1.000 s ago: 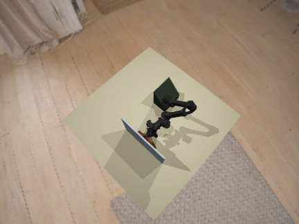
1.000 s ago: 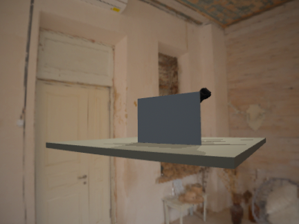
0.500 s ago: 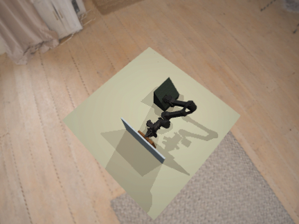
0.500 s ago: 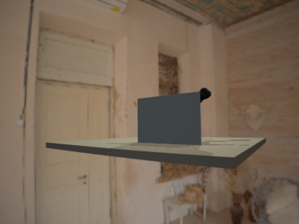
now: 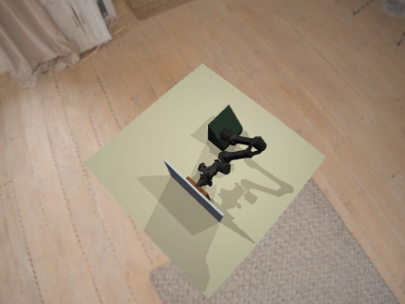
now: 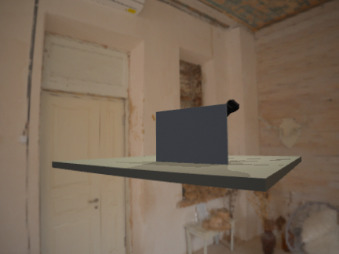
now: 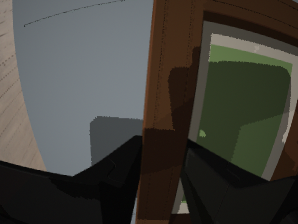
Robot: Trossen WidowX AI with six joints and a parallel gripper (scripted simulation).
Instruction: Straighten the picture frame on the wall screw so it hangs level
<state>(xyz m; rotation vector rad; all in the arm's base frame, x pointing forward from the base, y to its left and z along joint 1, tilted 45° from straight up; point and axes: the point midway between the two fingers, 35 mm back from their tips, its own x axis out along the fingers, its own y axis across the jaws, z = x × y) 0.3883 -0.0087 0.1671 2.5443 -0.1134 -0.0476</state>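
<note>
Now: the picture frame 1 cm ahead of my gripper tip, 1 cm to the left of it and 5 cm below it. Round my gripper tip: grey-blue wall panel (2 cm ahead, 7 cm below).
</note>
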